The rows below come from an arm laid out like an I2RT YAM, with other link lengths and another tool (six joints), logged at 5 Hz.
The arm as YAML. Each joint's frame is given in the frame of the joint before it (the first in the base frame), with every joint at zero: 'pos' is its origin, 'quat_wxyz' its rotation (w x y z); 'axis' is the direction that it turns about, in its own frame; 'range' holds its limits. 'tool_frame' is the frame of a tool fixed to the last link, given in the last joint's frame.
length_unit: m
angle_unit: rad
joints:
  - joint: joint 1
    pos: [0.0, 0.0, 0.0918]
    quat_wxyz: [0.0, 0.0, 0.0, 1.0]
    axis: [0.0, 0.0, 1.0]
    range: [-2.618, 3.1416]
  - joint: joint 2
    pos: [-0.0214, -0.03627, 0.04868]
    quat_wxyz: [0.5, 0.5, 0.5, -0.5]
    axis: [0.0, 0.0, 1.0]
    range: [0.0, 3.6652]
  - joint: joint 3
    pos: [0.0, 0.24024, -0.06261]
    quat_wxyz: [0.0, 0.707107, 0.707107, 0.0]
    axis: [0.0, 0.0, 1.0]
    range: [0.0, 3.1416]
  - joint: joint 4
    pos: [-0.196, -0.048, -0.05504]
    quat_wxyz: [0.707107, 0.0, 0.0, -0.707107]
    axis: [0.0, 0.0, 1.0]
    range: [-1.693, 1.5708]
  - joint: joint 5
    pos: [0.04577, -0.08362, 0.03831]
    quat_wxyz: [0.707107, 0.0, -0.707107, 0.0]
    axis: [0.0, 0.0, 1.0]
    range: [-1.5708, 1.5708]
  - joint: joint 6
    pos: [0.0, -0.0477, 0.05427]
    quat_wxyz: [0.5, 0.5, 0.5, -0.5]
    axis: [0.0, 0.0, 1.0]
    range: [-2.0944, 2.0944]
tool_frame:
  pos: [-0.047, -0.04, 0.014]
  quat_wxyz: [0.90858, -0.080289, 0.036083, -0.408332]
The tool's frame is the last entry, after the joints.
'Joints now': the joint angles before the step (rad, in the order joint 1, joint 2, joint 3, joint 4, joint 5, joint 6). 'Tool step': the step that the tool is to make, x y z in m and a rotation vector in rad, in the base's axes. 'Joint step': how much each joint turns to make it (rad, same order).
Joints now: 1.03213 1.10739 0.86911 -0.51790 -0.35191 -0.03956
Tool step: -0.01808 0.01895 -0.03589 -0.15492 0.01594 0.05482
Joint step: 0.15729 0.15012 -0.05000 0.06562 0.10934 0.03956
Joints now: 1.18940 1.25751 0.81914 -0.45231 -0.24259 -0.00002
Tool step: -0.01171 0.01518 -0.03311 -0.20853 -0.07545 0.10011
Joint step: 0.13019 0.21152 0.04919 -0.02179 0.12984 -0.05187
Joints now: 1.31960 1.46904 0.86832 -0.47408 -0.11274 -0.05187
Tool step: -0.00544 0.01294 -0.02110 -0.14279 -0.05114 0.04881
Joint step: 0.06582 0.16776 0.07297 -0.03493 0.08045 -0.01848
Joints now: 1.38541 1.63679 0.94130 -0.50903 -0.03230 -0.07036
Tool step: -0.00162 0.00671 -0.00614 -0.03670 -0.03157 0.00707
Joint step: 0.02340 0.05436 0.03399 -0.01029 0.04077 0.00246
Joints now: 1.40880 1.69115 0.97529 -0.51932 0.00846 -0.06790
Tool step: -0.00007 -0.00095 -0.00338 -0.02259 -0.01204 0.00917
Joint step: 0.00532 0.01608 0.00202 -0.00621 0.01343 -0.00860
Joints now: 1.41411 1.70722 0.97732 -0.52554 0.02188 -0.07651
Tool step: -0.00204 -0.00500 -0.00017 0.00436 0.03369 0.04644
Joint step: 0.00023 -0.01062 -0.02030 0.00869 -0.04660 -0.03342
